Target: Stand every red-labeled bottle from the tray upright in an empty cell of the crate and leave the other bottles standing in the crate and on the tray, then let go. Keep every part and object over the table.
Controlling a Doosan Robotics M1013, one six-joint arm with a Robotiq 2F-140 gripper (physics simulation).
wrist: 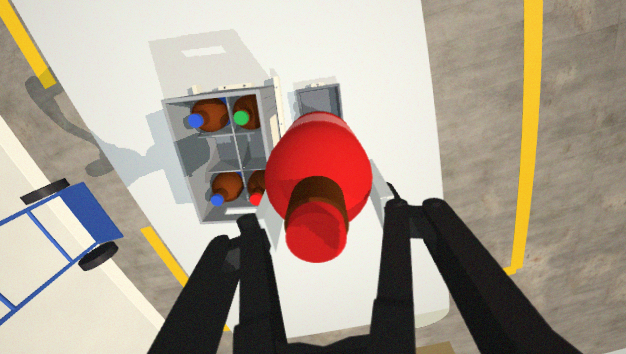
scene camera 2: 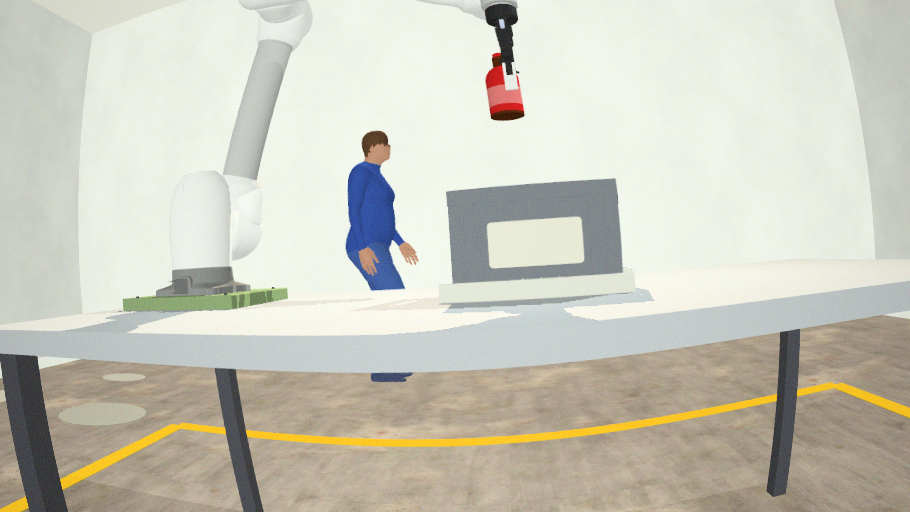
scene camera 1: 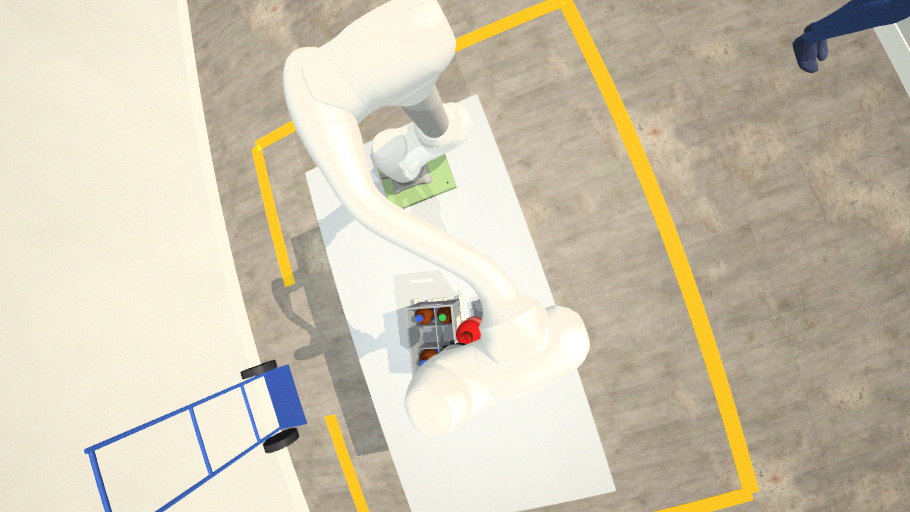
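My gripper visible, wrist view included. Red bottle visible. Green-capped bottle, same. Cream rail, same.
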